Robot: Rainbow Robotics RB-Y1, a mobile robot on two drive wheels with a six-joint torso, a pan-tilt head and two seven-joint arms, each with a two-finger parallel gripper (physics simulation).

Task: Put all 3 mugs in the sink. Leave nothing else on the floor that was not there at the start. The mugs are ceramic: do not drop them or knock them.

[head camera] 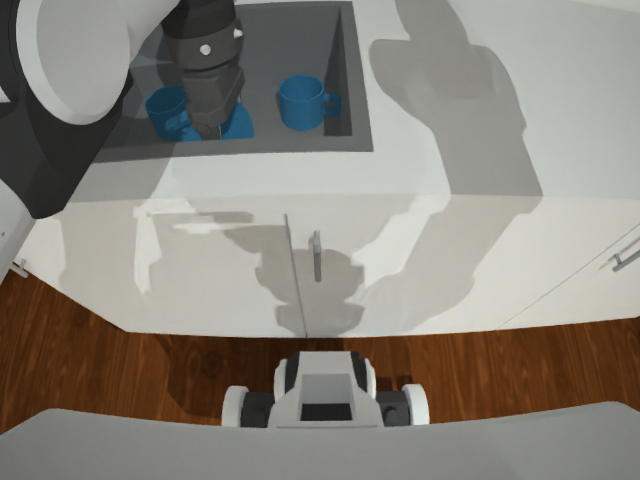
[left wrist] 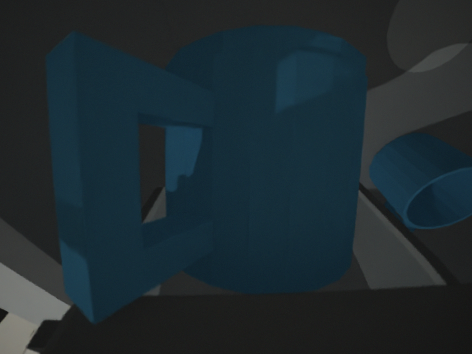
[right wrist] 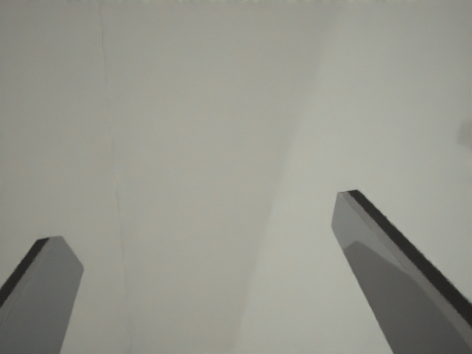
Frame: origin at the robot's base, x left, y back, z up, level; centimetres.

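Seen in the pictures: left gripper, fingertip midpoint: (head camera: 226, 131) (left wrist: 255, 196); right gripper, fingertip midpoint: (right wrist: 208, 229).
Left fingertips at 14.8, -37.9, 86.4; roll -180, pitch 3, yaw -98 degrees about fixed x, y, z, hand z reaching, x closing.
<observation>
Pixels of each thing's top centre, then the offset from my left fingertips to it, as dx, dy, dz. Level surfaces: height alone.
- second blue mug, middle of its top: (left wrist: 438, 212) (head camera: 309, 88) -12.2, -19.4, -7.3
- third blue mug, middle of its top: (head camera: 170, 101) +16.2, -17.8, -7.3
- white countertop, its level: dz +4.7
- brown wooden floor, its level: dz -86.4
My left gripper (head camera: 211, 131) (left wrist: 255, 196) is low inside the dark grey sink (head camera: 358, 103), shut on a blue mug (head camera: 240, 124) (left wrist: 285, 175). The gripper hides much of that mug in the head view; its handle faces left in the left wrist view. A second blue mug (head camera: 301, 103) stands upright in the sink, to the right, handle towards the right wall. A third blue mug (head camera: 166, 111) is in the sink left of the gripper, partly hidden, looking tilted. My right gripper (right wrist: 208, 229) is open and empty above a pale surface.
The front rim of the sink passes close in front of the held mug. The white countertop (head camera: 578, 129) extends to the right. White cabinet doors (head camera: 206, 289) with metal handles stand below, above a brown wooden floor (head camera: 542, 372). My arm covers the sink's left part.
</observation>
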